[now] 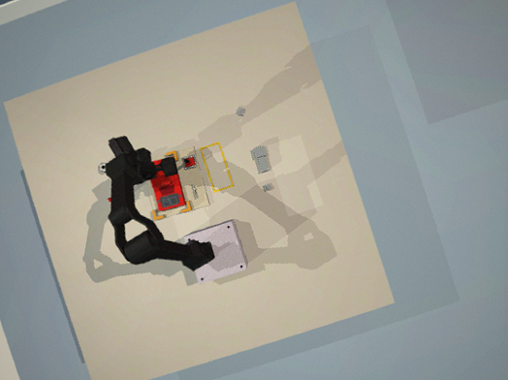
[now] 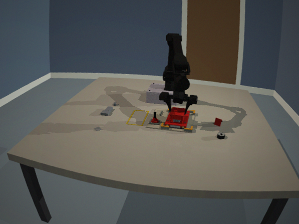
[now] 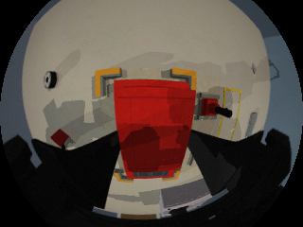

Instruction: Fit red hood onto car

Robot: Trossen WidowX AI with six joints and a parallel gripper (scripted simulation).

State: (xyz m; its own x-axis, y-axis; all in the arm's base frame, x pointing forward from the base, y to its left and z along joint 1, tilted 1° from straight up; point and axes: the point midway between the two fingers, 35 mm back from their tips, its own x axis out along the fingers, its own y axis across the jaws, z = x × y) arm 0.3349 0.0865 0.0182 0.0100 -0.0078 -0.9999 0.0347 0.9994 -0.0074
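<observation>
The grey engine block is 30 mm below my gripper tip. From my gripper tip the other things lie so: red hood (10 mm above); black wheel (230 mm to the left, 100 mm ahead, 50 mm below).
</observation>
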